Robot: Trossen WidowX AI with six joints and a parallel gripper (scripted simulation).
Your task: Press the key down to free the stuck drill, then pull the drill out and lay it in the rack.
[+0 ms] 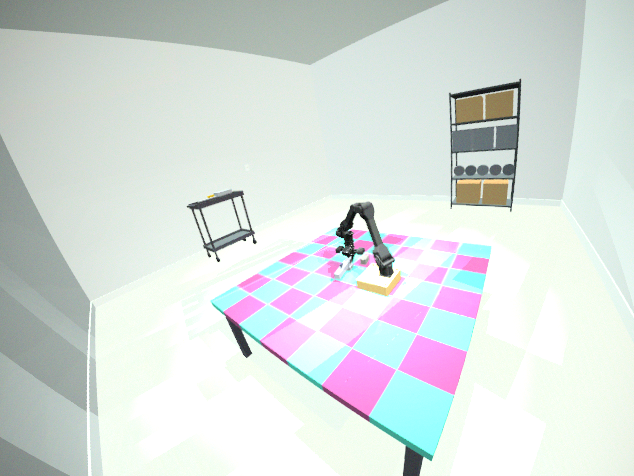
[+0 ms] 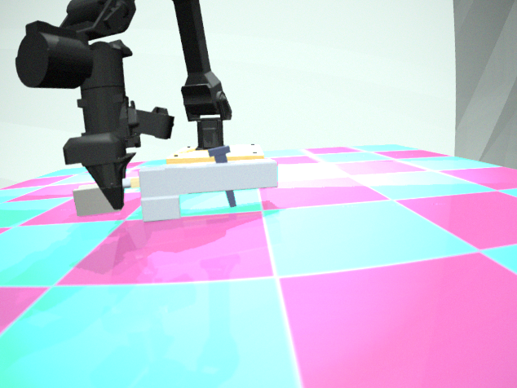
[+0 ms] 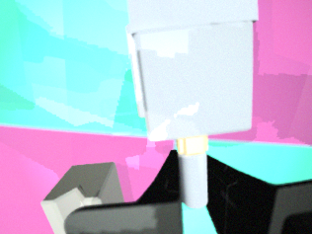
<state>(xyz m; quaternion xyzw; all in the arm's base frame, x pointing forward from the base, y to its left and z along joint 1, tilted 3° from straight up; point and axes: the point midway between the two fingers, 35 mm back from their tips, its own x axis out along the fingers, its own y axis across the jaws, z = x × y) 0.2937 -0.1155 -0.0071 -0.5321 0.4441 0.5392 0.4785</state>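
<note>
Right now my gripper tip is 1 cm past the drill, 5 cm to the right of it and 3 cm below it. Also, from my gripper tip: blue t-shaped key (2 cm behind, 14 cm to the left, 3 cm above); small grey block (7 cm behind, 6 cm to the right); white housing block (2 cm behind, 12 cm to the left, 2 cm above).
</note>
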